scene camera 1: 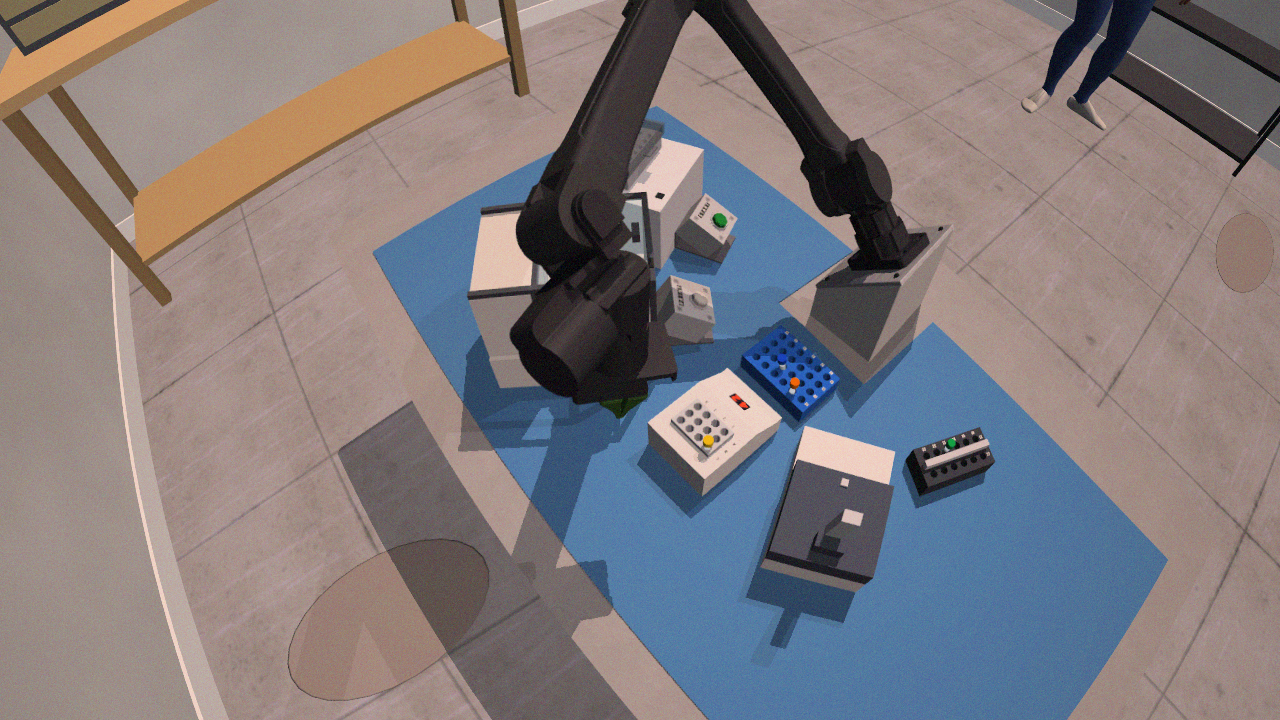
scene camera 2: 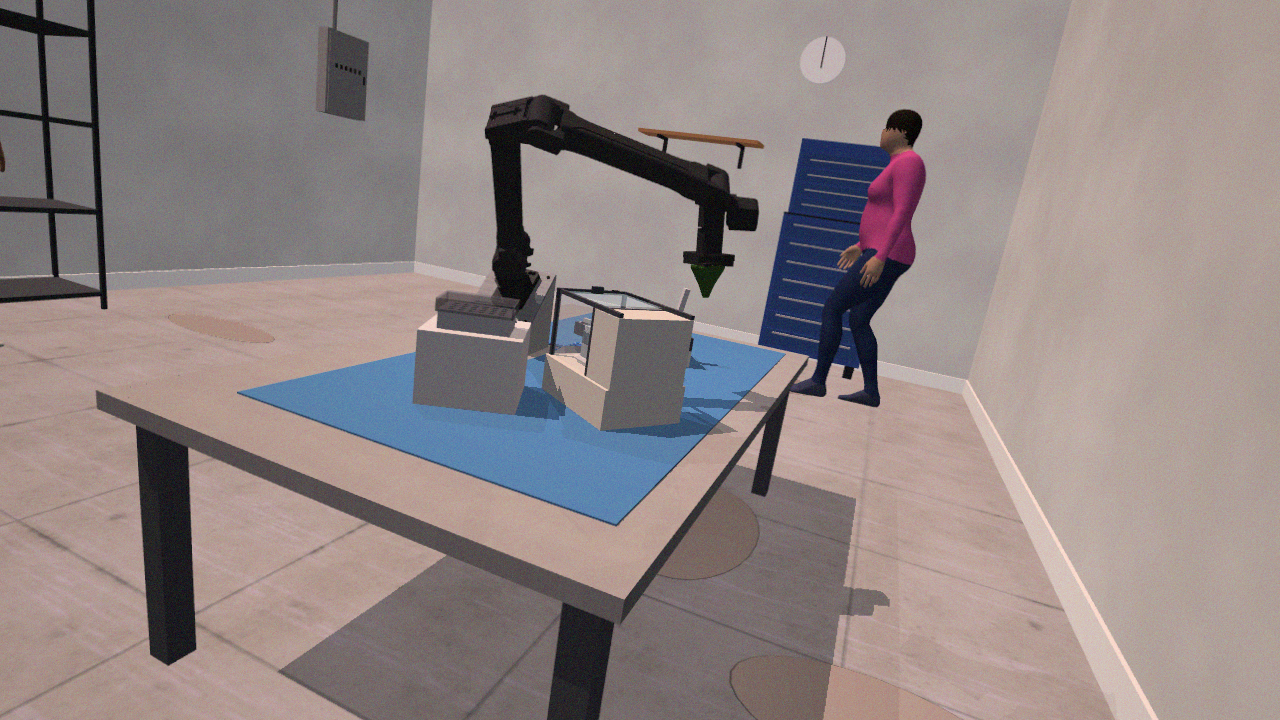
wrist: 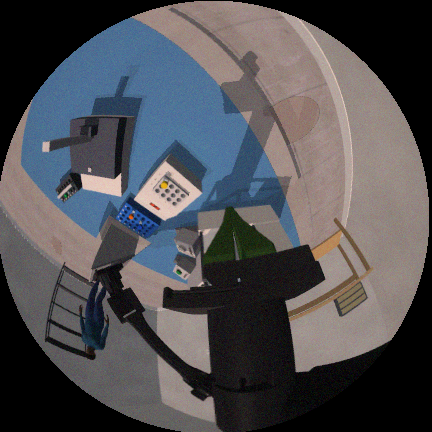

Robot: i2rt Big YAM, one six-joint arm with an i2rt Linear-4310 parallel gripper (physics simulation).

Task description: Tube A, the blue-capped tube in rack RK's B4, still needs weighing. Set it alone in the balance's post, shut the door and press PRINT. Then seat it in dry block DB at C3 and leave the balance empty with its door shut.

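Seen in the pictures: gripper, fingertip midpoint: [scene camera 1: 619,413] [scene camera 2: 705,297] [wrist: 228,210]; arm's base, origin of the base link: [scene camera 1: 890,256] [scene camera 2: 516,289] [wrist: 106,270].
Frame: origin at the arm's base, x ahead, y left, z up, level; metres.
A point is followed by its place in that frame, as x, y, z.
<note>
My gripper [scene camera 1: 620,410] {0.496, -0.040, 0.075} [scene camera 2: 706,291] {0.496, -0.040, 0.075} [wrist: 228,210] {0.496, -0.040, 0.075} has green fingers, shut and empty, pointing down well above the table on the balance's side. The blue-capped tube [scene camera 1: 782,360] {0.219, -0.023, -0.089} stands in the blue rack [scene camera 1: 771,392] {0.246, -0.012, -0.133} [wrist: 150,226] {0.219, -0.059, -0.112}, near an orange-capped tube [scene camera 1: 794,382] {0.234, 0.014, -0.088} [wrist: 131,217] {0.234, 0.011, -0.088}. The white balance [scene camera 1: 503,259] {0.458, -0.324, 0.061} [scene camera 2: 642,367] {0.469, -0.378, -0.027} has a glass, dark-framed enclosure. The arm hides much of it in scene view 1 and the fingers cover part in the wrist view; I cannot tell its door's state or see its post. The white dry block [scene camera 1: 677,452] {0.429, -0.017, -0.081} [wrist: 167,211] {0.326, -0.054, -0.086} holds a yellow-capped tube [scene camera 1: 708,441] {0.399, 0.006, -0.055} [wrist: 164,185] {0.398, 0.003, -0.055}.
A grey-button box [scene camera 1: 687,313] {0.273, -0.164, -0.069} [wrist: 187,243] {0.280, -0.165, -0.069} and a green-button box [scene camera 1: 707,228] {0.124, -0.272, -0.076} [wrist: 184,266] {0.132, -0.276, -0.089} stand beside the balance. A dark-lidded device [scene camera 1: 827,514] {0.358, 0.183, -0.063} [wrist: 97,150] {0.362, 0.171, -0.063} and a black rack [scene camera 1: 926,479] {0.195, 0.255, -0.107} [wrist: 68,185] {0.174, 0.248, -0.094} stand farther off. Another white device [scene camera 2: 469,367] {0.192, -0.499, -0.064} neighbours the balance.
</note>
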